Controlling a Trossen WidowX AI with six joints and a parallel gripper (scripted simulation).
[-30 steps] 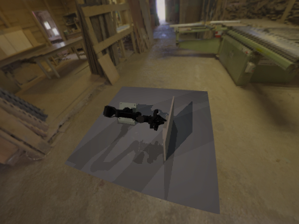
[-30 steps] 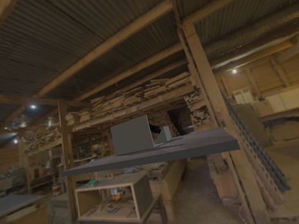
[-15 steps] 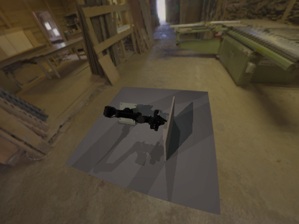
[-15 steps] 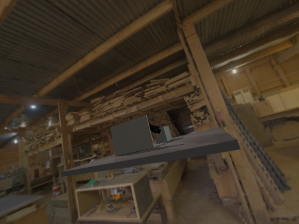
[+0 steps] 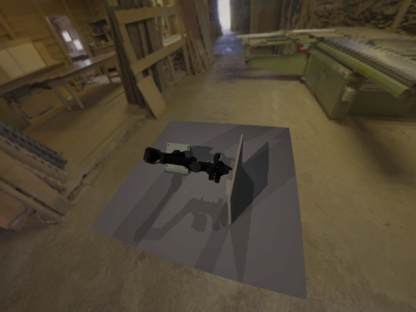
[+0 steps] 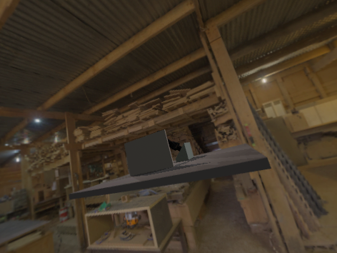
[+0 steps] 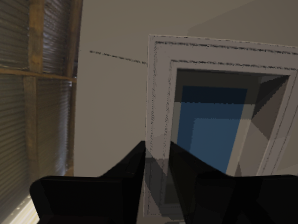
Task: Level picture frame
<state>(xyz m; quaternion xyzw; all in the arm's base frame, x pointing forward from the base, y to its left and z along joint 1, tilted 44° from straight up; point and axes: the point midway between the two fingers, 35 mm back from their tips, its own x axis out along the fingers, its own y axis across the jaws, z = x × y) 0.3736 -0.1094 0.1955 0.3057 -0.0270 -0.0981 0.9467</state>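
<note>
Right now my gripper tip is 50 mm above the picture frame and 10 mm to the left of it. From my gripper tip the other things lie so: wall panel: 70 mm below, 20 mm ahead.
</note>
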